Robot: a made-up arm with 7 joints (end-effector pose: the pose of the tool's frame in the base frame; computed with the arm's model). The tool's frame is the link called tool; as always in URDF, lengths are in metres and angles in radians.
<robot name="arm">
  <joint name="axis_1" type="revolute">
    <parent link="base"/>
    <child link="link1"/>
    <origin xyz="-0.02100 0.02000 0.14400" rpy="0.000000 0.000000 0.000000"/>
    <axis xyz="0 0 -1"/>
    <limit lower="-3.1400" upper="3.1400" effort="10" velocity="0.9"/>
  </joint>
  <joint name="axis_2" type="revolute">
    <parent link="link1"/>
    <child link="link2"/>
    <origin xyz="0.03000 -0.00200 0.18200" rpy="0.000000 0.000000 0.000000"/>
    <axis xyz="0 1 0"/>
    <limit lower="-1.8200" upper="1.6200" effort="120" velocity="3.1"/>
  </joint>
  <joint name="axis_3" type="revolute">
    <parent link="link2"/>
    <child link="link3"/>
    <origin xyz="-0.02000 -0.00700 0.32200" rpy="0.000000 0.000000 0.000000"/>
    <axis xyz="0 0 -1"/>
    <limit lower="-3.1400" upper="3.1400" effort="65" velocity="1.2"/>
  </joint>
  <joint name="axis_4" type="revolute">
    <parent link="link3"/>
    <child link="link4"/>
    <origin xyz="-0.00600 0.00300 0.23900" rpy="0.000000 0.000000 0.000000"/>
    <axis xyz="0 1 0"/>
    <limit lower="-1.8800" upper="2.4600" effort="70" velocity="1.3"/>
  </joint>
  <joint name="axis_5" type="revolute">
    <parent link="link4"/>
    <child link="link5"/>
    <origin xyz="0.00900 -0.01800 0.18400" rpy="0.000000 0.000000 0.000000"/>
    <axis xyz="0 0 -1"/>
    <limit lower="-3.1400" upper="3.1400" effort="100" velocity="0.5"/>
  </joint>
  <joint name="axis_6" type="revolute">
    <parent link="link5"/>
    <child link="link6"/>
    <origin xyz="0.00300 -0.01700 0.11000" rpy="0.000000 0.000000 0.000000"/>
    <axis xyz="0 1 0"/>
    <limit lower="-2.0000" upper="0.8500" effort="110" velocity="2.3"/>
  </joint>
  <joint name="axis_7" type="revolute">
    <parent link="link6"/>
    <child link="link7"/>
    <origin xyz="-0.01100 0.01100 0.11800" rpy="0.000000 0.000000 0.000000"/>
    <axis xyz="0 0 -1"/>
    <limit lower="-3.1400" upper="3.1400" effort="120" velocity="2.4"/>
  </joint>
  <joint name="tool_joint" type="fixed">
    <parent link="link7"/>
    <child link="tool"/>
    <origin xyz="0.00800 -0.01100 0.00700" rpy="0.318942 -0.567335 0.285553"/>
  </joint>
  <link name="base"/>
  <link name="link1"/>
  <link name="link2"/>
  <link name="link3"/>
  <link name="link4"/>
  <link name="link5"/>
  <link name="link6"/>
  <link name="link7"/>
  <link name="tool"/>
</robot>
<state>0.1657 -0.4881 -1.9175 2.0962 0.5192 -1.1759 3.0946</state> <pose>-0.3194 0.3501 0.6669 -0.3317 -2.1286 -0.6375</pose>
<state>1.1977 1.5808 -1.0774 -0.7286 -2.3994 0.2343 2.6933</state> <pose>0.0637 -0.9214 0.4645 1.1329 -0.6836 -0.8985</pose>
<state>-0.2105 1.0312 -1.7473 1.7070 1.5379 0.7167 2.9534</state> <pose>0.3368 0.4952 0.5836 -1.6822 -2.0693 -0.2267</pose>
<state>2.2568 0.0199 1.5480 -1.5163 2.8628 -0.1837 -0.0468</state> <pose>0.2849 -0.2559 0.9358 1.0699 0.4679 -0.3764</pose>
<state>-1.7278 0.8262 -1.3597 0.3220 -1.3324 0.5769 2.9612</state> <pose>-0.2667 0.6956 0.9861 0.0767 -0.1396 2.1857</pose>
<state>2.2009 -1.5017 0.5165 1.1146 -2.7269 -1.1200 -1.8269</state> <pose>0.1205 0.6188 0.6231 -0.7273 0.0636 2.8151</pose>
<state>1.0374 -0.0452 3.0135 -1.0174 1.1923 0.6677 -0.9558</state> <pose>0.2287 -0.1572 1.1333 1.9563 0.3694 2.0220</pose>
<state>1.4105 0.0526 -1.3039 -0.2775 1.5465 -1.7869 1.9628</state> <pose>-0.0862 0.0734 1.1264 0.3809 1.9979 1.3184</pose>
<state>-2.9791 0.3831 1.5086 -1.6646 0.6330 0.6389 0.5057</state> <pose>-0.2199 -0.3476 0.9053 1.5290 -0.8536 0.9514</pose>
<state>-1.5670 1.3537 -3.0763 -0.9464 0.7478 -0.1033 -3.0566</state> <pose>0.0221 0.8999 0.1786 -1.5172 0.9211 0.6688</pose>
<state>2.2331 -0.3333 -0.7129 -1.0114 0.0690 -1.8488 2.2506</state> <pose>0.0536 0.4224 0.8250 -0.4006 2.6366 -0.2047</pose>
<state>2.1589 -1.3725 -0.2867 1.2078 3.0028 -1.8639 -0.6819</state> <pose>0.2949 0.3483 0.6736 0.9769 -2.1753 1.6300</pose>
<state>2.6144 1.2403 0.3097 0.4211 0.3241 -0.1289 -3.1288</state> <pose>-0.8824 -0.4195 0.5210 0.8786 -1.9888 0.2412</pose>
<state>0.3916 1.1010 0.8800 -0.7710 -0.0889 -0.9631 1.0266</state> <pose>0.5936 -0.0052 0.8935 -0.8299 -1.3103 -0.6627</pose>
